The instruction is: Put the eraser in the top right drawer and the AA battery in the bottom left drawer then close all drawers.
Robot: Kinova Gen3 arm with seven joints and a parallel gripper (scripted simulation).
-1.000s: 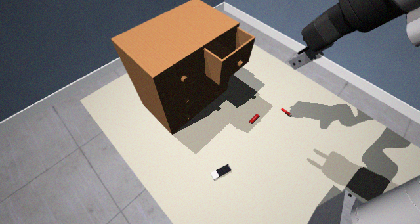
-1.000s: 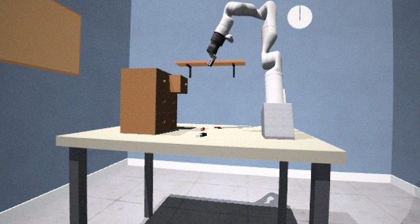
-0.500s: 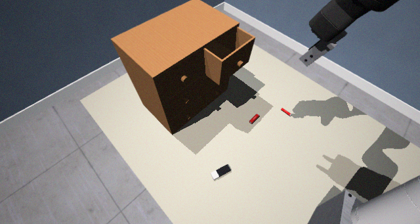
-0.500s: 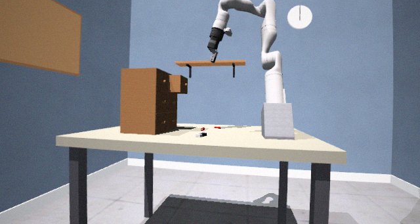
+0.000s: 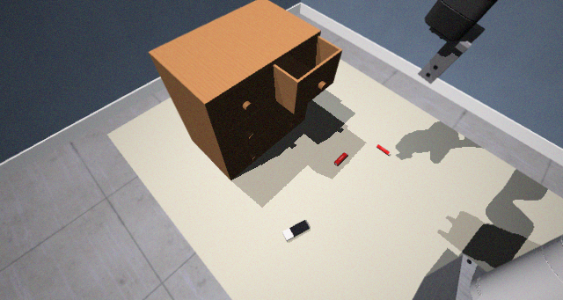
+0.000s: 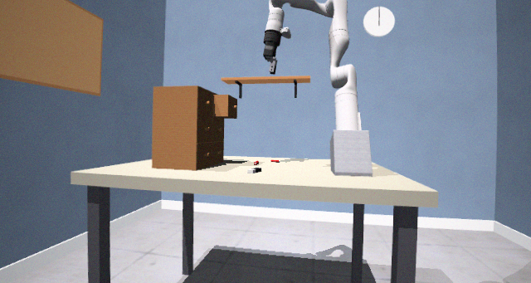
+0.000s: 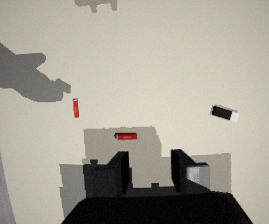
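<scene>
Right now the black-and-white eraser is 60 mm ahead of my hand, 200 mm to the left of it and 430 mm below it.
</scene>
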